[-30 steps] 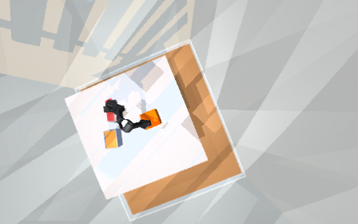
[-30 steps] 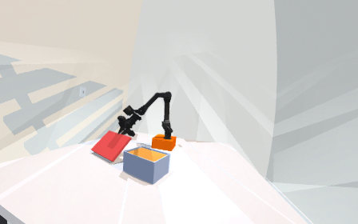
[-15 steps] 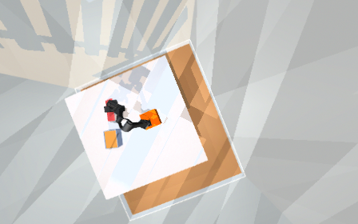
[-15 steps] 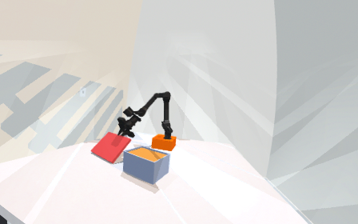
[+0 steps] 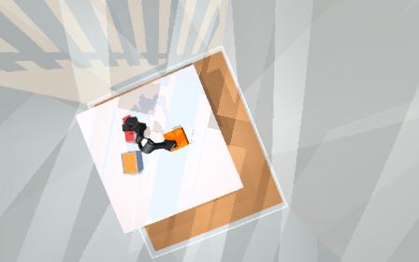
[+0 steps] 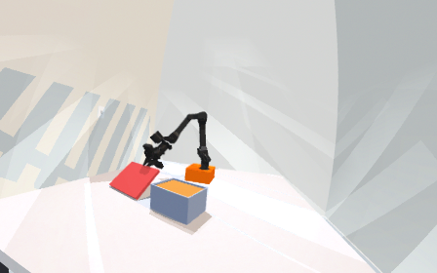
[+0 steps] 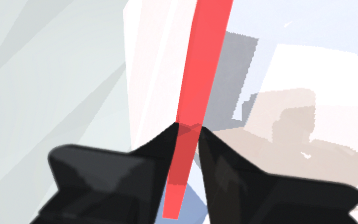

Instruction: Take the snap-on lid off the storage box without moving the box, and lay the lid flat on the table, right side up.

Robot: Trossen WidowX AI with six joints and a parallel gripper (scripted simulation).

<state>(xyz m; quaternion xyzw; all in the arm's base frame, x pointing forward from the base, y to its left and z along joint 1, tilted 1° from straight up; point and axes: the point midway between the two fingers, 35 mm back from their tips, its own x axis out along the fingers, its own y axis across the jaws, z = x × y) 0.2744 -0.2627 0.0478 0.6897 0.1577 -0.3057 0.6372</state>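
Now: gripper tip 70 mm short of the red lid, 50 mm above it and 10 mm to the left of it. Round my gripper tip: storage box: 290 mm to the left, 140 mm ahead, 60 mm below.
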